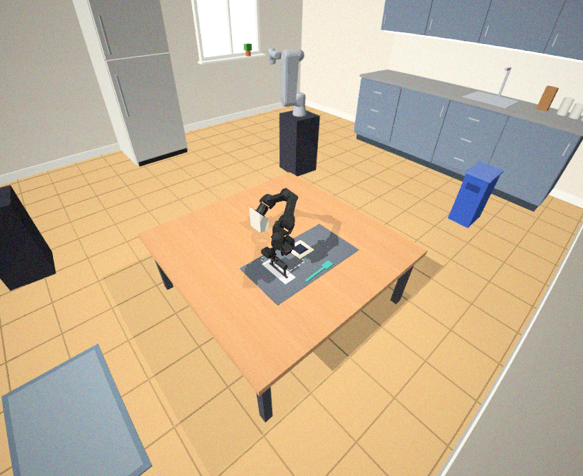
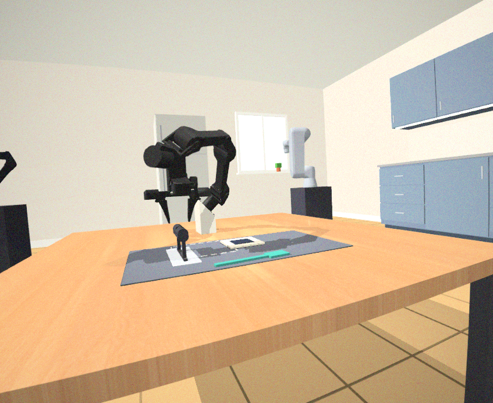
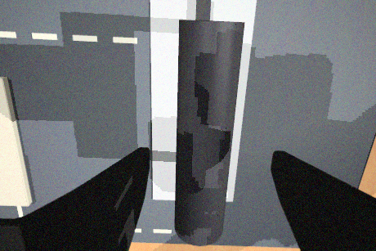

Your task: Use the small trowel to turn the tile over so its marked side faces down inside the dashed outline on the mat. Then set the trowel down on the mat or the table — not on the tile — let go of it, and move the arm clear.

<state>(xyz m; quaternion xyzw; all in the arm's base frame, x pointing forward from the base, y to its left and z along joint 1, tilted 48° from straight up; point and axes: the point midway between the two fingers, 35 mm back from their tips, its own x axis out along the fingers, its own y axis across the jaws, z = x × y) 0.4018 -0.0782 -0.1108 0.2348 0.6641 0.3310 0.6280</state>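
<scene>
Now: the trowel 6 cm below my gripper tip and 2 cm ahead of it. Also, from my gripper tip: teal tool (20 cm to the left, 13 cm ahead, 10 cm below); tile (21 cm to the left, 10 cm below, 7 cm behind); grey mat (17 cm to the left, 12 cm below).
</scene>
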